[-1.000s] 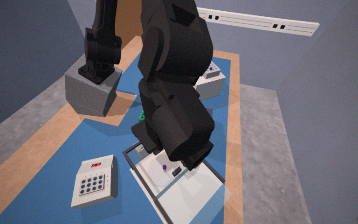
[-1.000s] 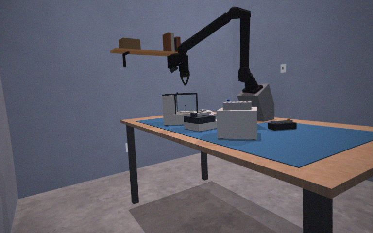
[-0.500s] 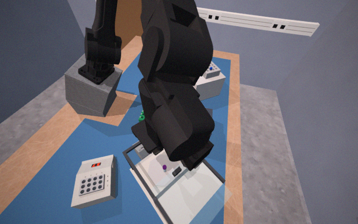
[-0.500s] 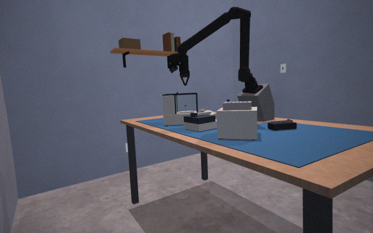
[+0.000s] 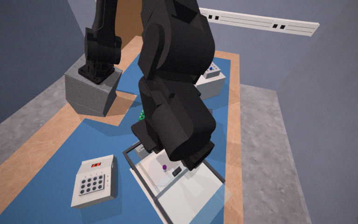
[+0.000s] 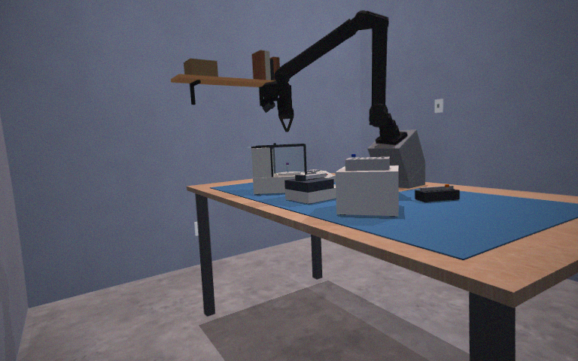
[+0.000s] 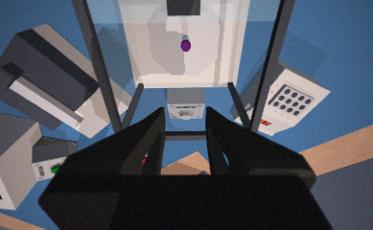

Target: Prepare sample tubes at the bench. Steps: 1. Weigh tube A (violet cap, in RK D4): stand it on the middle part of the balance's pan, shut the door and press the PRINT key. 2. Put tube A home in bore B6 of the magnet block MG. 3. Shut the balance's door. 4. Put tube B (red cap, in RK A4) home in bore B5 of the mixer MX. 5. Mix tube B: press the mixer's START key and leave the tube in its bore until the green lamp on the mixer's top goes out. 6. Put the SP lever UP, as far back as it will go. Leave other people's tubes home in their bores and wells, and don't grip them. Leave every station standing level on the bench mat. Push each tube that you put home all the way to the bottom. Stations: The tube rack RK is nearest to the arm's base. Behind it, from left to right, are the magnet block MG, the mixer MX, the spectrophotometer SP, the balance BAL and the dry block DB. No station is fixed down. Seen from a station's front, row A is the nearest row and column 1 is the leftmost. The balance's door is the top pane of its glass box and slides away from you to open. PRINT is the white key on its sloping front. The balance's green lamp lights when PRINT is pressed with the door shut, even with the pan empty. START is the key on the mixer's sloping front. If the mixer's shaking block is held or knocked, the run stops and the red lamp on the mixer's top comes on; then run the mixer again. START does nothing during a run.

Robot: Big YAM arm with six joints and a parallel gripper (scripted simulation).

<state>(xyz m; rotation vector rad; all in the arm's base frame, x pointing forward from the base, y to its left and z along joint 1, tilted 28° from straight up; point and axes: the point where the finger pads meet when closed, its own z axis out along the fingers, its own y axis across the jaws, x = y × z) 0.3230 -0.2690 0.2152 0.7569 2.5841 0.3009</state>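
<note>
My hand is 8 cm short of the balance door, 7 cm above it and 4 cm to the left of it. Also, from my hand: dry block DB: 25 cm below, 22 cm behind, 9 cm to the right; SP lever: 26 cm to the left, 19 cm below, 3 cm ahead; white print key: 21 cm below, 13 cm behind, 8 cm to the left.
</note>
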